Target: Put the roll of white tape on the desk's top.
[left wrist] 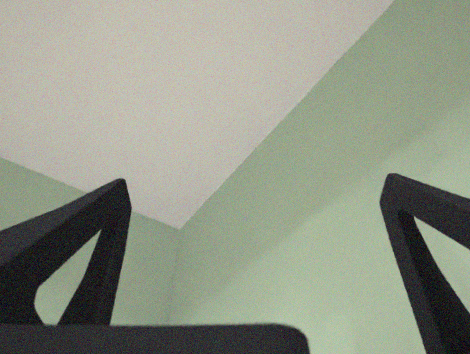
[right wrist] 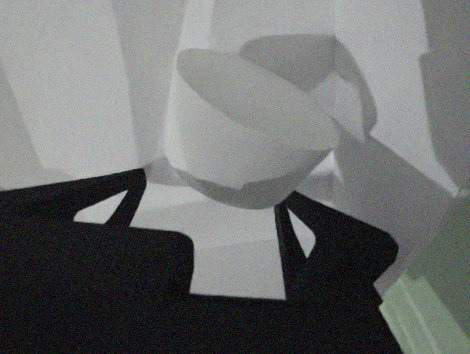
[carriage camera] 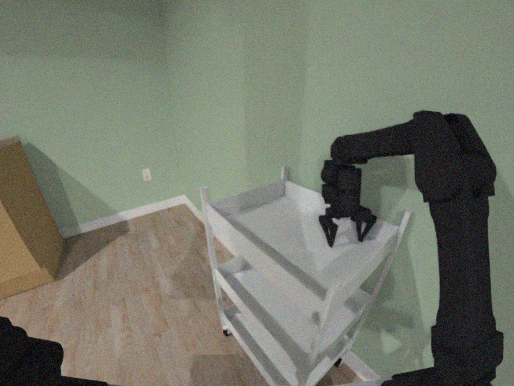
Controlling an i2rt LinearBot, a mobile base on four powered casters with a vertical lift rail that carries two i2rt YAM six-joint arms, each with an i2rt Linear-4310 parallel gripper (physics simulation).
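Frame: origin at the left arm's base, x back, y right, z up, level; millimetres.
Seen in the pictures: left gripper, fingertip midpoint: (left wrist: 257,190); right gripper, fingertip midpoint: (carriage camera: 345,243).
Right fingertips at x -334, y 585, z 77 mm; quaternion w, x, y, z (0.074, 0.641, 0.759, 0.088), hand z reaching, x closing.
Note:
Pixels of each thing's top centre, then the offset from my right fingertips to it. Level surfaces: height alone.
- white tape, top centre: (right wrist: 249,179) (carriage camera: 341,213) dx -67, dy +4, dz +56 mm
- wood floor, surface height: dz -662 mm
- wall outlet, top centre: (carriage camera: 145,169) dx -1364, dy -1269, dz -205 mm
The roll of white tape (right wrist: 247,119) lies tilted on the top tray of a white three-shelf cart (carriage camera: 301,245). In the right wrist view it sits just beyond my fingertips and is not gripped. My right gripper (right wrist: 211,183) is open and empty, with its fingers spread on either side of the roll's near edge. In the carriage view the right gripper (carriage camera: 346,234) points down over the right part of the top tray, and the roll is hard to tell from the white tray there. My left gripper (left wrist: 257,190) is open and empty, and points up at the wall and ceiling.
The cart has raised rims and corner posts (carriage camera: 405,218) and stands in a corner of green walls (carriage camera: 236,96). A wood floor (carriage camera: 133,291) spreads to the left, with a white baseboard and a wall outlet (carriage camera: 146,174).

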